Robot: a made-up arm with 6 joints.
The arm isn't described. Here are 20 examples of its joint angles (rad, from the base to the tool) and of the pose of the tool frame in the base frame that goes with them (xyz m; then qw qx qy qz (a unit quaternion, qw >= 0)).
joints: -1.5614 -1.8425 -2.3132 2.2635 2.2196 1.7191
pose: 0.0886 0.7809 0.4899 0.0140 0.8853 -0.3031 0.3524
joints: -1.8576 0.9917 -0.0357 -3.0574 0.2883 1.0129
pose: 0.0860 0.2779 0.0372 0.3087 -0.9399 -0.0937 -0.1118
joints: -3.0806 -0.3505 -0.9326 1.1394 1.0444 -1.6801
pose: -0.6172 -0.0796 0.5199 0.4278 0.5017 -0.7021 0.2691
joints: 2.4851 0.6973 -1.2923 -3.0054 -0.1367 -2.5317
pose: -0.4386 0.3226 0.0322 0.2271 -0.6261 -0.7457 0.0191
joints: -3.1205 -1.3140 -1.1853 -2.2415 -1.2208 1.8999
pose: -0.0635 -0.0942 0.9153 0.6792 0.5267 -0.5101 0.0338
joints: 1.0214 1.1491 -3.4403 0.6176 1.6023 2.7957
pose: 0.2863 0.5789 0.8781 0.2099 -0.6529 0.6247 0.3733
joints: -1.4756 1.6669 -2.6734 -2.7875 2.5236 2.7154
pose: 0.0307 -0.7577 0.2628 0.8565 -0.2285 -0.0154 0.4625
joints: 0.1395 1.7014 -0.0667 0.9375 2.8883 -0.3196
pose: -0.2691 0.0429 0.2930 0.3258 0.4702 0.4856 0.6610
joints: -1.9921 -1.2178 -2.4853 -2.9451 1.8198 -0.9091
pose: 0.2645 0.6445 0.8785 0.1230 -0.4269 -0.8217 -0.3571
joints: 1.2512 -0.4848 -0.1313 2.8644 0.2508 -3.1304
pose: 0.1304 0.3503 0.1106 0.2252 -0.6526 -0.6328 -0.3506
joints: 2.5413 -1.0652 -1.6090 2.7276 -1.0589 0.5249
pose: -0.0211 0.0744 0.9991 0.2231 -0.5402 0.4115 0.6993
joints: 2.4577 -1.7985 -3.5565 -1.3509 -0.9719 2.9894
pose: 0.3498 -0.4417 -0.0517 0.4579 0.8484 0.1459 -0.2221
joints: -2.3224 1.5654 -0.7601 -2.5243 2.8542 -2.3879
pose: -0.0555 0.0268 -0.1154 0.7829 0.0940 -0.4922 0.3688
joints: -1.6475 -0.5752 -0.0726 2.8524 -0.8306 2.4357
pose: -0.0546 -0.2473 0.1590 0.0461 -0.9265 0.3521 0.1243
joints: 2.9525 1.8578 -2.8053 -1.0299 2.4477 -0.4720
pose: -0.6112 0.2233 0.0449 0.7197 -0.0281 0.6392 0.2695
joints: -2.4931 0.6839 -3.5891 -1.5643 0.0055 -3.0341
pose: -0.1092 -0.1787 1.1805 0.3908 -0.0608 -0.1011 0.9129
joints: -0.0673 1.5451 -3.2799 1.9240 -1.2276 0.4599
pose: 0.6825 -0.1571 0.5209 0.3130 0.1575 0.7800 -0.5185
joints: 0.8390 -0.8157 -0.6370 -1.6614 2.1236 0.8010
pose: 0.3837 0.2427 0.6357 0.6542 0.6397 -0.1471 0.3757
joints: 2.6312 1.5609 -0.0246 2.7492 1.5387 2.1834
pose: 0.3295 -0.2263 0.1247 0.1314 0.2241 -0.9549 0.1438
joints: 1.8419 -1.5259 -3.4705 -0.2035 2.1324 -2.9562
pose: 0.2220 -0.7050 0.2885 0.4856 -0.0388 0.1613 0.8583
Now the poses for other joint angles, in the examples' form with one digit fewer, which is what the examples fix.
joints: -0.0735 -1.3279 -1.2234 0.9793 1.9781 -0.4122
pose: 0.083 0.094 0.988 0.291 -0.784 -0.439 -0.329
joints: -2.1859 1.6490 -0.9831 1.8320 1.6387 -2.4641
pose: 0.110 -0.016 -0.232 0.152 -0.342 0.660 -0.651
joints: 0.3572 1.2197 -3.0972 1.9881 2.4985 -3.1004
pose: 0.564 0.328 0.745 0.299 0.561 -0.436 -0.637
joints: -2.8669 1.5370 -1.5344 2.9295 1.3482 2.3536
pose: -0.391 -0.127 -0.274 0.616 0.465 -0.629 -0.093
